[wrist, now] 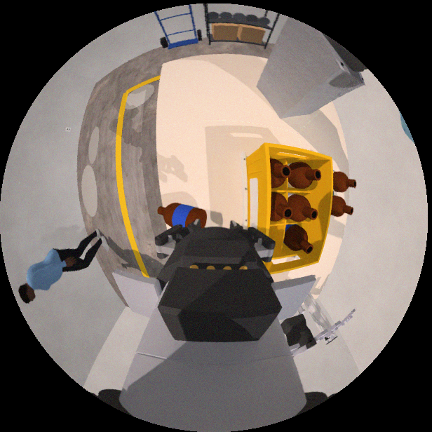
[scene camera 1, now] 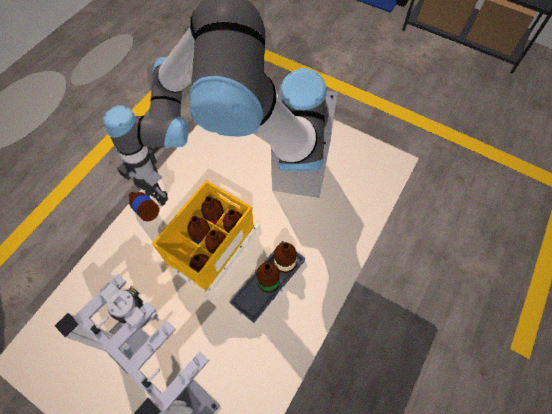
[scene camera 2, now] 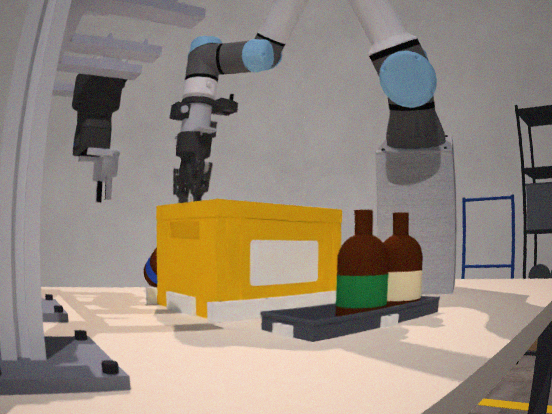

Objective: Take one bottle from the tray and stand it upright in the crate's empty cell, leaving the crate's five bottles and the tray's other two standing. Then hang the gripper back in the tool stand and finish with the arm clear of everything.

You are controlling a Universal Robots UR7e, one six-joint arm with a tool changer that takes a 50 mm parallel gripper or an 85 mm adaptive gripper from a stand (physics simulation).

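Places are measured from the arm's base along level axes (x ahead, y left, z up), in metres.
Pixels of known places: hand, its tool point: (scene camera 2: pixel 195 127); arm's base, origin of its link: (scene camera 2: pixel 416 142).
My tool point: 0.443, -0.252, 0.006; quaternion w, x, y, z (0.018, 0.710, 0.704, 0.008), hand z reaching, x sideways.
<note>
Ahead of a thing's pixels: the offset from my tool point to its top centre, as dx, dy, dz. "*": to the spot under its first point.
A brown bottle with a blue label (scene camera 1: pixel 144 206) (scene camera 2: pixel 151 267) (wrist: pixel 182 216) is tipped over beside the yellow crate {-0.017, +0.183, -0.180} (scene camera 1: pixel 210 275) (scene camera 2: pixel 187 255) (wrist: pixel 264 180), on the side away from the tray. Its neck points away from the crate; what supports it is unclear. My gripper (scene camera 1: pixel 161 197) (scene camera 2: pixel 190 199) (wrist: pixel 216 224) is open and empty, beside and above this bottle. Several bottles stand in the crate; one cell {* +0.060, +0.104, -0.322} (scene camera 1: pixel 177 245) is empty. A green-labelled bottle {-0.039, +0.426, -0.196} (scene camera 1: pixel 268 276) (scene camera 2: pixel 362 290) and a cream-labelled bottle {-0.127, +0.428, -0.196} (scene camera 1: pixel 285 257) (scene camera 2: pixel 404 285) stand on the dark tray {-0.041, +0.425, -0.330} (scene camera 1: pixel 247 300) (scene camera 2: pixel 300 327).
The tool stand (scene camera 1: pixel 120 345) (scene camera 2: pixel 30 200) rises beyond the crate's end, with another gripper (scene camera 2: pixel 97 115) hanging from it. The robot's pedestal (scene camera 1: pixel 300 182) (scene camera 2: pixel 415 240) (wrist: pixel 305 75) is at the opposite end. A person (wrist: pixel 47 272) shows at the left in the wrist view.
</note>
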